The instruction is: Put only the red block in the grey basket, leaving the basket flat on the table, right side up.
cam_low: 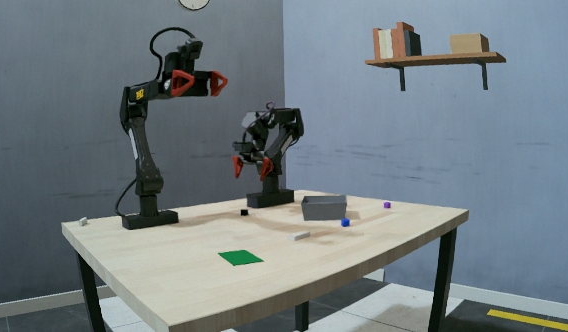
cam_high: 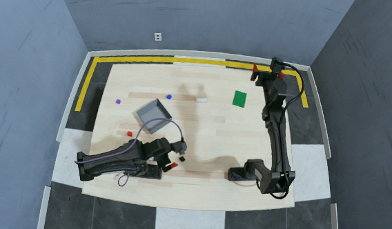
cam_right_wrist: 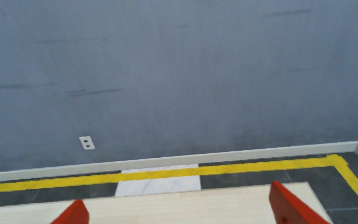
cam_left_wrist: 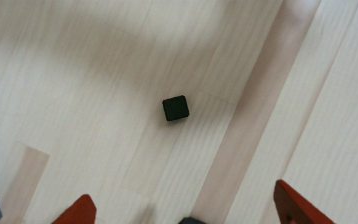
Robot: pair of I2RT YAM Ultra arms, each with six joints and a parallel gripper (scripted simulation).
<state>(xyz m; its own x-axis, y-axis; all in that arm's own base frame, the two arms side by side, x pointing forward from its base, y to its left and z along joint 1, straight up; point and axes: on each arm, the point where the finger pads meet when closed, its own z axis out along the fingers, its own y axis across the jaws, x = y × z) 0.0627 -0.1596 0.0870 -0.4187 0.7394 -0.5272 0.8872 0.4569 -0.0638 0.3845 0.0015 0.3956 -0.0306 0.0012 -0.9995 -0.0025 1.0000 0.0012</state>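
My left gripper is now 26 cm to the right of the red block, 15 cm short of it and 12 cm above it. The rest, counted from my left hand: grey basket 25 cm ahead, 12 cm to the left, 11 cm below; black block 12 cm below, 4 cm to the right, 2 cm ahead; blue block 39 cm ahead, 12 cm below, 5 cm to the left.
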